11 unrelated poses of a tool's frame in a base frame.
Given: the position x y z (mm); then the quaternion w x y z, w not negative.
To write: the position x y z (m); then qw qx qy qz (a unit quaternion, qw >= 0). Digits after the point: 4 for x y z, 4 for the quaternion.
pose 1, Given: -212.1, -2.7, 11.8, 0.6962, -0.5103, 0.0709, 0.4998
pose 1, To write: -0.2121, -0.0027, 0.0118, 0.6962, -0.5103, 0.0709, 0.4998
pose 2, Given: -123.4, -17.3, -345.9, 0.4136, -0.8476, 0.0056, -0.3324
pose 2, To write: -0.1234, -0.0173, -0.3459, 0.4136, -0.8476, 0.0056, -0.3324
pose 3, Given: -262.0, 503.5, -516.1, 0.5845, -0.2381, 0.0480, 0.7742
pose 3, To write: -0.2620, 0.5035, -0.5161, 0.5845, -0.2381, 0.0480, 0.7742
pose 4, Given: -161.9, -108.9, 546.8, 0.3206, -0.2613, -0.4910, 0.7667
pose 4, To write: -0.1619, -0.1089, 0.5468, 0.3206, -0.2613, -0.4910, 0.7667
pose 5, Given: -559.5, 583.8, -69.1, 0.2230, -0.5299, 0.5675, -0.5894
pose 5, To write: -0.5595, 0.5838, -0.0691, 0.2230, -0.5299, 0.5675, -0.5894
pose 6, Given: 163.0, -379.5, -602.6, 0.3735, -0.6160, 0.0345, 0.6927
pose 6, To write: 0.1630, -0.3795, -0.6026, 0.3735, -0.6160, 0.0345, 0.6927
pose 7, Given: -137.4, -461.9, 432.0, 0.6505, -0.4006, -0.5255, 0.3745
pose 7, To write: -0.1374, -0.4619, 0.4320, 0.6505, -0.4006, -0.5255, 0.3745
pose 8, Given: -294.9, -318.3, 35.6, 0.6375, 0.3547, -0.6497, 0.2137
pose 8, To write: -0.2949, -0.3183, 0.0356, 0.6375, 0.3547, -0.6497, 0.2137
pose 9, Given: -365.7, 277.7, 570.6, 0.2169, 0.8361, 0.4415, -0.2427
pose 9, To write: -0.3657, 0.2777, 0.5706, 0.2169, 0.8361, 0.4415, -0.2427
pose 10, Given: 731.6, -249.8, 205.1, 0.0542, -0.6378, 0.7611, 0.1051
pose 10, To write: 0.7316, -0.2498, 0.2051, 0.0542, -0.6378, 0.7611, 0.1051
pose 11, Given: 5.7, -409.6, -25.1, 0.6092, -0.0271, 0.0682, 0.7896
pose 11, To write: 0.0057, -0.4096, -0.0251, 0.6092, -0.0271, 0.0682, 0.7896
